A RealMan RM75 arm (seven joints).
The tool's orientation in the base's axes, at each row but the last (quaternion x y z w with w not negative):
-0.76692, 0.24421, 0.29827, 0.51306
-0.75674, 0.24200, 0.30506, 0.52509
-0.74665, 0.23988, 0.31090, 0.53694
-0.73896, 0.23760, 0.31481, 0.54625
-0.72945, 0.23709, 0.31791, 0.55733
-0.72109, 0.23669, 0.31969, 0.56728
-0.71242, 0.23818, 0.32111, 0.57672
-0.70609, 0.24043, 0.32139, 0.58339
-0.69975, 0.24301, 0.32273, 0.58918
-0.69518, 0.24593, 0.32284, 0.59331
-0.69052, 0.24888, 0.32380, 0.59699
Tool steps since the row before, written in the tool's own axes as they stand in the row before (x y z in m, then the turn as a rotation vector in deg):
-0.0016, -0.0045, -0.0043, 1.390, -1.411, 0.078
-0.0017, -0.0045, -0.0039, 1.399, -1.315, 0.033
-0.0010, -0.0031, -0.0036, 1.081, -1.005, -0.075
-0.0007, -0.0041, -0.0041, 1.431, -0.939, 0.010
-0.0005, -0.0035, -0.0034, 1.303, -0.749, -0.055
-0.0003, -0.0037, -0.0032, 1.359, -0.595, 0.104
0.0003, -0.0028, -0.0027, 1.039, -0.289, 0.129
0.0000, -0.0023, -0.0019, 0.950, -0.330, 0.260
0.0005, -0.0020, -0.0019, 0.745, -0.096, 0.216
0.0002, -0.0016, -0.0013, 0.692, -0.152, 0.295
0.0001, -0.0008, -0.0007, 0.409, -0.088, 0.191
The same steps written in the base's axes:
0.0028, -0.0023, 0.0053, 1.921, 0.477, -0.102
0.0027, -0.0021, 0.0052, 1.871, 0.403, -0.159
0.0022, -0.0024, 0.0036, 1.459, 0.212, -0.107
0.0032, -0.0027, 0.0040, 1.636, 0.272, -0.422
0.0028, -0.0023, 0.0033, 1.429, 0.158, -0.443
0.0030, -0.0022, 0.0032, 1.328, 0.275, -0.611
0.0027, -0.0020, 0.0020, 0.888, 0.222, -0.584
0.0020, -0.0014, 0.0018, 0.835, 0.355, -0.506
0.0021, -0.0015, 0.0012, 0.535, 0.260, -0.507
0.0015, -0.0010, 0.0010, 0.528, 0.345, -0.437
0.0008, -0.0006, 0.0005, 0.308, 0.220, -0.261

